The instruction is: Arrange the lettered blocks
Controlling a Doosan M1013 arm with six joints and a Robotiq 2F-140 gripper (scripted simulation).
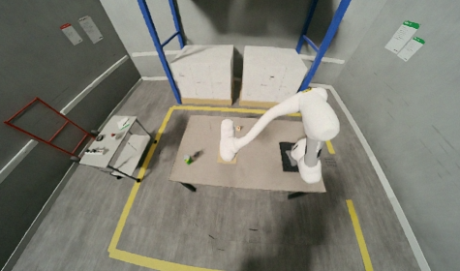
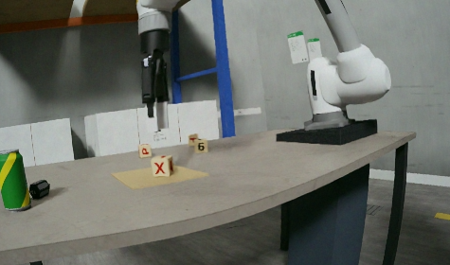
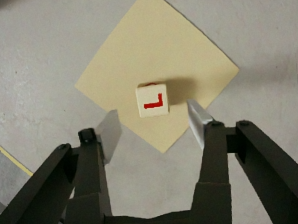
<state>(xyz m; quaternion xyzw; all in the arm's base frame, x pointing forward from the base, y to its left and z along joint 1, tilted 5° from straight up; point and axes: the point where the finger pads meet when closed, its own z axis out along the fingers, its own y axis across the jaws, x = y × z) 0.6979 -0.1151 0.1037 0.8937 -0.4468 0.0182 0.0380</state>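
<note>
Right now my hand is 140 mm above the tan mat, 30 mm to the left of it and 10 mm short of it. Round my hand: block 450 mm behind, 400 mm to the right, 120 mm below; then small black object 340 mm ahead, 120 mm below, 70 mm to the right; then yellow can 410 mm ahead, 80 mm below, 10 mm to the left.
</note>
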